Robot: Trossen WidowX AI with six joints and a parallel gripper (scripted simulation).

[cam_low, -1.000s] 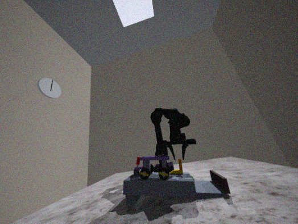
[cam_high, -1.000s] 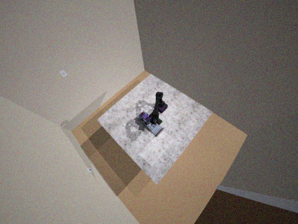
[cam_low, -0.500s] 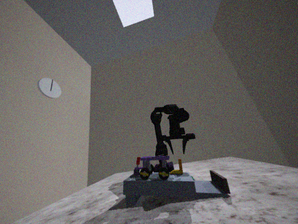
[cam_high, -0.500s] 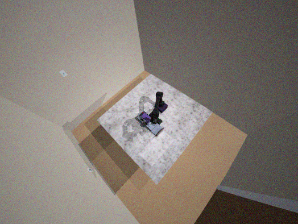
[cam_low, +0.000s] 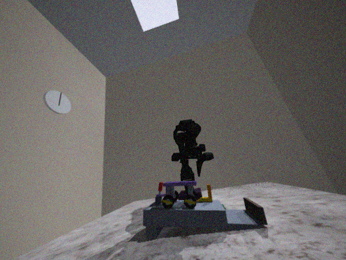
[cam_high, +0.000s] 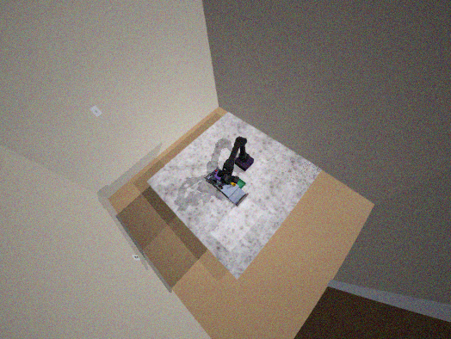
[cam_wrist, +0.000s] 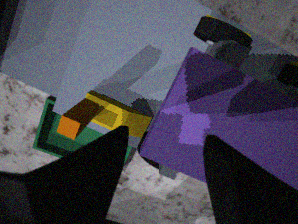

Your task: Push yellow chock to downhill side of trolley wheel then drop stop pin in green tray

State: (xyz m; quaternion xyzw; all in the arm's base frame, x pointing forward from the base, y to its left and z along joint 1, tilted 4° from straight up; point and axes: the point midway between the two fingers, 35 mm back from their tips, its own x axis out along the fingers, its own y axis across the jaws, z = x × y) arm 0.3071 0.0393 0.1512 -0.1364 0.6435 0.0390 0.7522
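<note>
Now: the red-headed stop pin 160 mm to the right of my gripper tip, 40 mm below it and 30 mm behind it. Round my gripper tip: purple trolley 70 mm to the right, 60 mm below; then yellow chock 80 mm below, 40 mm behind, 30 mm to the left; then grey ramp 120 mm below, 70 mm to the right.
</note>
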